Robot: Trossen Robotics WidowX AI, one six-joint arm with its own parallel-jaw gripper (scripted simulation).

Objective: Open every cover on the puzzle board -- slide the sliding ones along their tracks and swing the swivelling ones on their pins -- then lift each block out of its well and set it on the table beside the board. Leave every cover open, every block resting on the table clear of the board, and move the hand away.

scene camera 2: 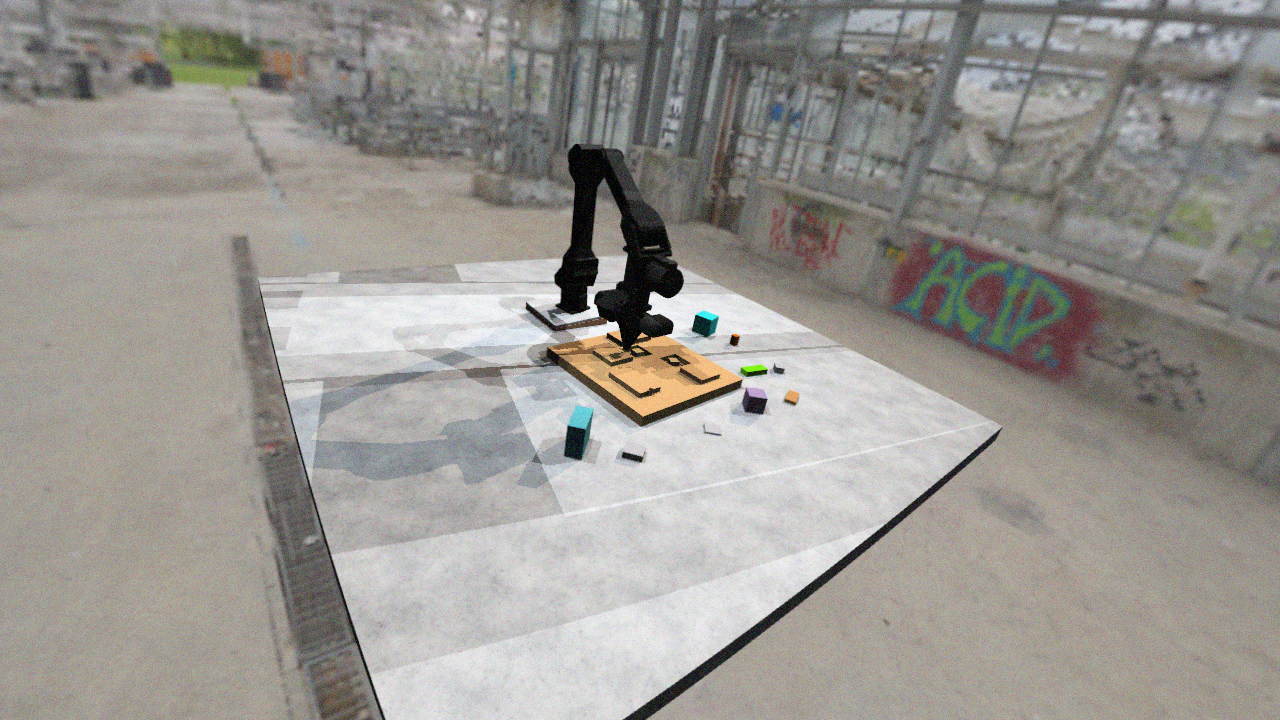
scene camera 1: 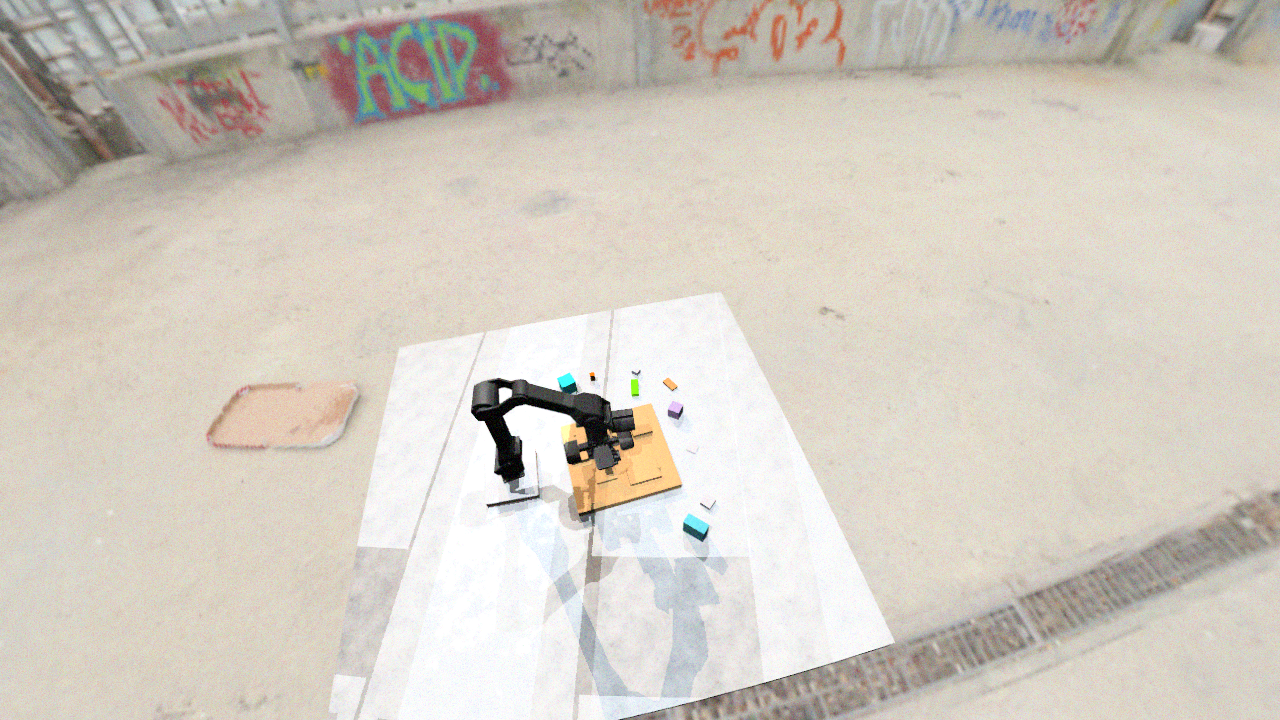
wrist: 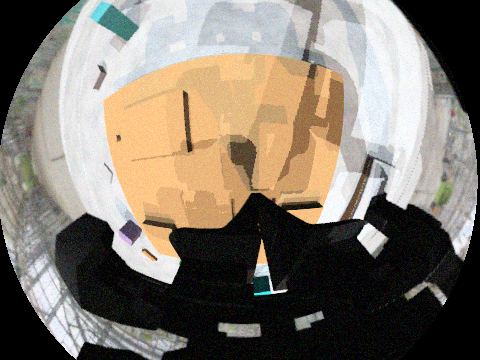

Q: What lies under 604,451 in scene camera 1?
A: My gripper.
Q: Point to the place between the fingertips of my gripper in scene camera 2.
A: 626,349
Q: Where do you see a tan wooden puzzle board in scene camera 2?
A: At 678,392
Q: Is my gripper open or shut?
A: Shut.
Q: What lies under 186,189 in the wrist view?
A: A tan wooden puzzle board.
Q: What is my gripper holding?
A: Nothing.
